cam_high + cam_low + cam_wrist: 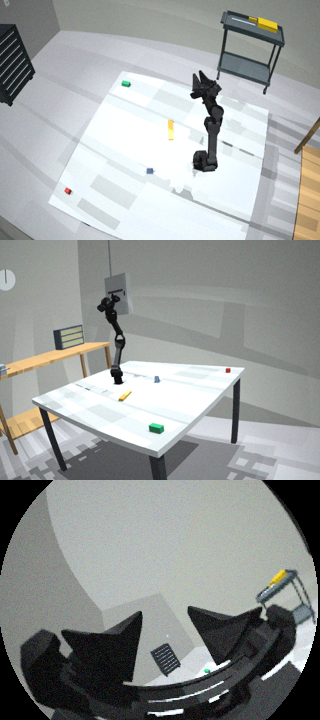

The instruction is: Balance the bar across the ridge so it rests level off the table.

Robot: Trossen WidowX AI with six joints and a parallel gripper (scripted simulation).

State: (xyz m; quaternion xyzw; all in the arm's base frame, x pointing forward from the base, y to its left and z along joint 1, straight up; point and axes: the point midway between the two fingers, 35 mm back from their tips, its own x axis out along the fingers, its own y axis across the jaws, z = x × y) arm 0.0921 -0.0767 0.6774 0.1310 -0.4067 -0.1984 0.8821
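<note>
The yellow bar lies 150 mm ahead of my gripper tip, 110 mm to the right of it and 690 mm below it. The rest, counted from my gripper tip: green block: 630 mm ahead, 410 mm to the right, 680 mm below; then red block: 630 mm ahead, 590 mm to the left, 680 mm below.
</note>
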